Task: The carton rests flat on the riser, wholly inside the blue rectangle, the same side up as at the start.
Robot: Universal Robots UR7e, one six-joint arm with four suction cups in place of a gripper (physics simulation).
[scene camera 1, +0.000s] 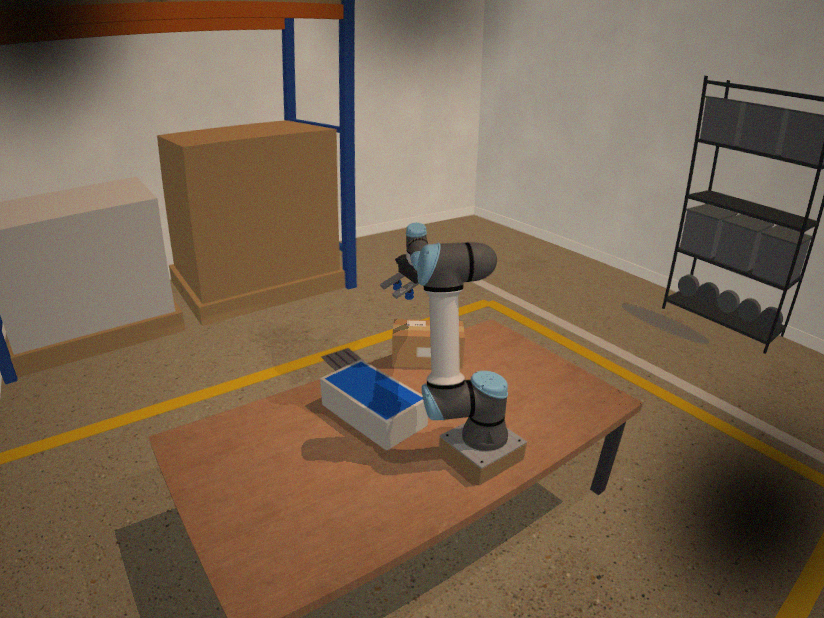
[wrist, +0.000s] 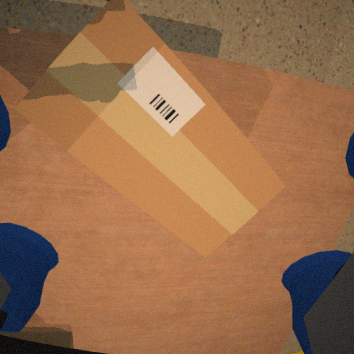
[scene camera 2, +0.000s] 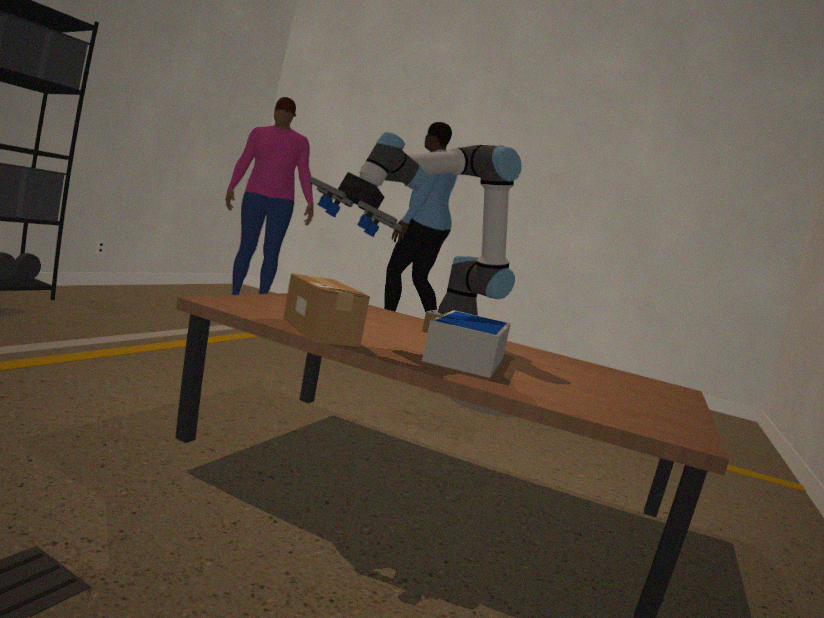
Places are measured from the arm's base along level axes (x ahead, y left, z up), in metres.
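Where they show: hand at its tool point: (wrist: 171, 209) (scene camera 2: 345, 220); arm's base at its link origin: (scene camera 1: 484, 436).
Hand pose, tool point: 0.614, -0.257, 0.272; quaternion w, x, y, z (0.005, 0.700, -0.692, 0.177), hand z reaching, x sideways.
Note:
Things, the pixels of their top centre, and the offset from my tool point, as dx, dy, dz. Level surfaces: height alone.
- carton at its top centre: (wrist: 170, 152) (scene camera 2: 328, 284) (scene camera 1: 428, 328) -0.044, -0.037, -0.199
- riser at its top centre: (scene camera 2: 474, 321) (scene camera 1: 372, 388) -0.202, +0.395, -0.228
- blue rectangle at its top centre: (scene camera 2: 474, 321) (scene camera 1: 372, 388) -0.202, +0.395, -0.228
- wooden table at its surface level: dz -0.348
The carton (scene camera 1: 407, 345) (scene camera 2: 326, 312) (wrist: 150, 190) is brown, with a tape strip and a white barcode label on top. It stands flat on the table, apart from the riser. The riser (scene camera 1: 359, 415) (scene camera 2: 459, 349) is a pale box on the table, with the blue rectangle (scene camera 1: 372, 389) (scene camera 2: 469, 323) covering most of its top; no object rests on it. My gripper (scene camera 1: 403, 290) (scene camera 2: 348, 214) (wrist: 172, 212) hangs tilted above the carton, well apart from it. Its blue suction cups hold nothing, so it is open. The arm hides part of the carton in scene camera 1.
The wooden table (scene camera 1: 279, 492) (scene camera 2: 599, 392) carries the arm's base (scene camera 1: 482, 452). Two people, one in pink (scene camera 2: 278, 162) and one in light blue (scene camera 2: 435, 199), stand behind the table in scene camera 2. A black shelf rack (scene camera 1: 692, 139) and a large pallet box (scene camera 1: 259, 212) stand farther off.

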